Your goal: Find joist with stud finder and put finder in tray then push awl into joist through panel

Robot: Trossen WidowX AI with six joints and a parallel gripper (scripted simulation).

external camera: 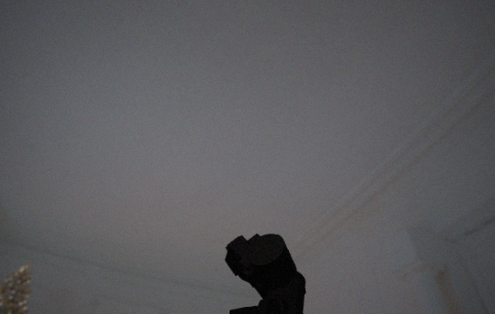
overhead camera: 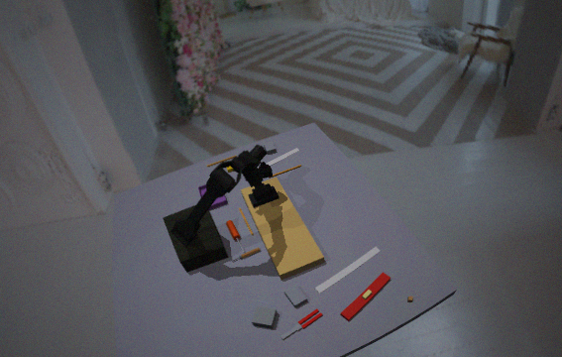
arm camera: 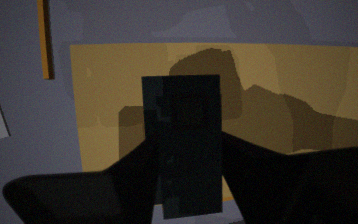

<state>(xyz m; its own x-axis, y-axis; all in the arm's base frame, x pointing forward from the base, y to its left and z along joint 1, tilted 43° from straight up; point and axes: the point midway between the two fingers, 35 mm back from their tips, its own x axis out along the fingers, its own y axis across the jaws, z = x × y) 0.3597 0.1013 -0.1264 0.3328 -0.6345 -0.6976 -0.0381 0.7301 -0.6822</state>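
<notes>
Now: gripper tip 240 mm past the purple tray, 170 mm to the right of it and 50 mm above it. From my gripper tip the other things lie so: red level (180 mm ahead, 620 mm to the right, 50 mm below); then yellow bar (40 mm behind, 330 mm to the left, 60 mm below); then stud finder (10 mm ahead, 20 mm above).
</notes>
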